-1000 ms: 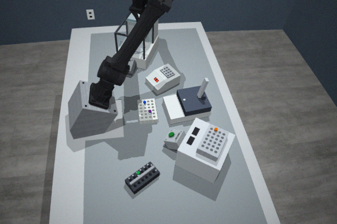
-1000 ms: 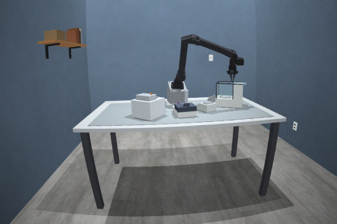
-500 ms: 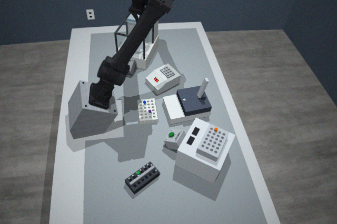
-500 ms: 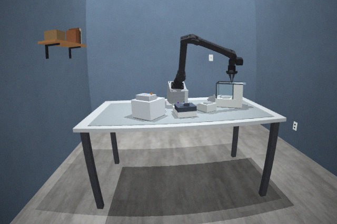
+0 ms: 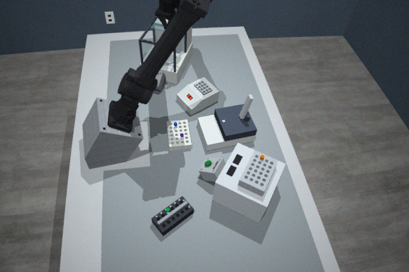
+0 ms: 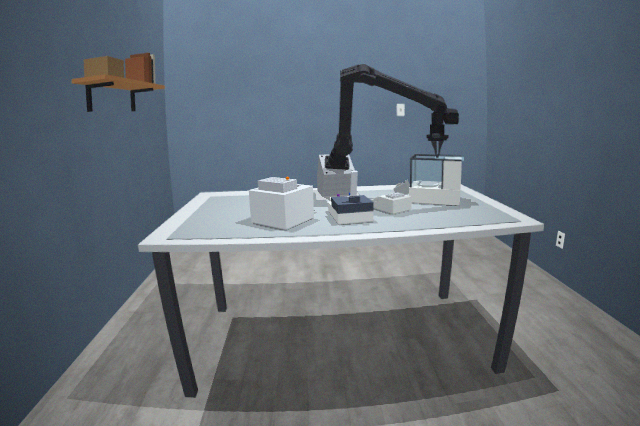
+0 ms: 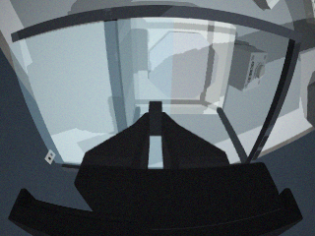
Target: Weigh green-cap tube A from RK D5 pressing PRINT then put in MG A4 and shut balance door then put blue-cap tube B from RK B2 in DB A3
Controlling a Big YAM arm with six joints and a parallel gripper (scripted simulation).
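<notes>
My hand is 420 mm to the left of the tube B, 190 mm above it and 30 mm short of it. Also, from my hand: white tube rack 450 mm to the right, 210 mm below, 40 mm ahead; then balance door 30 mm to the left, 10 mm below, 10 mm ahead; then dry block DB 250 mm to the right, 190 mm below, 130 mm ahead.
</notes>
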